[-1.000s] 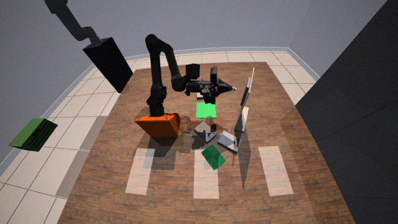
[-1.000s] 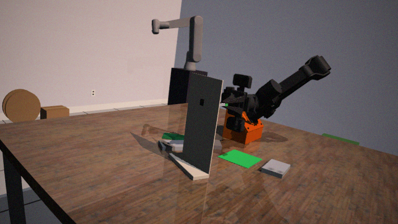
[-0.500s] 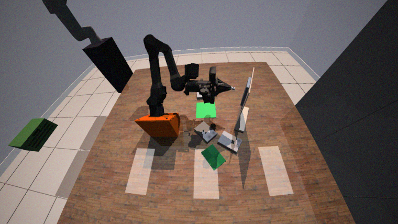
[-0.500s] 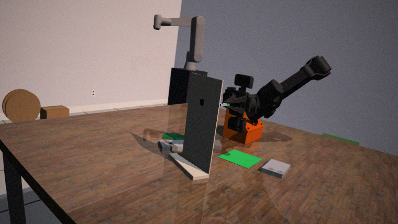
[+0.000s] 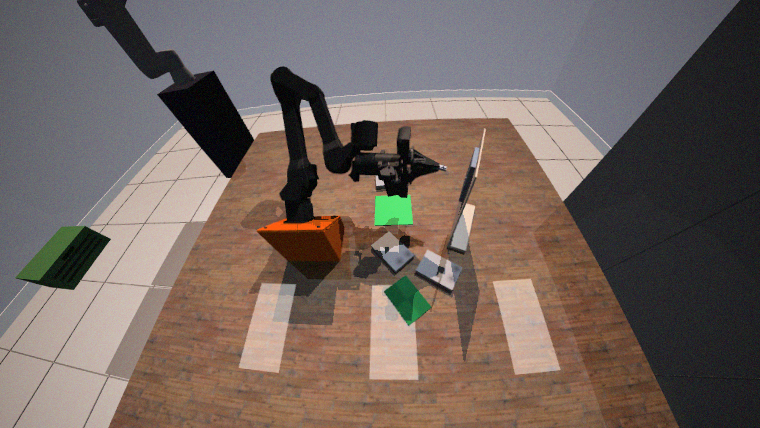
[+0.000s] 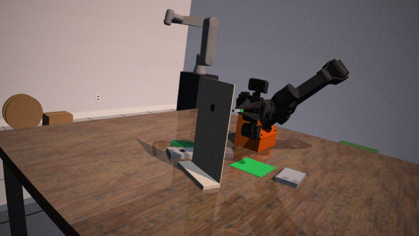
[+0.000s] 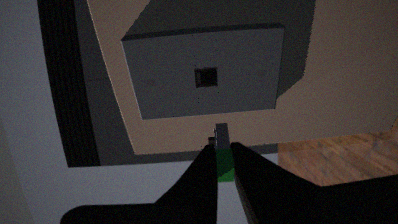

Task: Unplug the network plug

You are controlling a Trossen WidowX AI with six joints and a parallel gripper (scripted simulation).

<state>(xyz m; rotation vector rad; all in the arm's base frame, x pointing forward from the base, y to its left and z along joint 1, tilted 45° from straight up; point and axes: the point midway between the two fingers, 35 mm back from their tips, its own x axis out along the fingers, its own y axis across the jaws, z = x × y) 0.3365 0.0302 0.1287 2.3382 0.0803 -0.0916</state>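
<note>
Now: gripper tip 12 cm past the green marked square, 1 cm to the right of it and 20 cm above it. From my gripper tip the other things lie so: dark green tile (6 cm behind, 27 cm to the right, 20 cm below); grey network plug (right at my gripper tip); grey upright panel (8 cm ahead, 3 cm to the right, 7 cm below).
</note>
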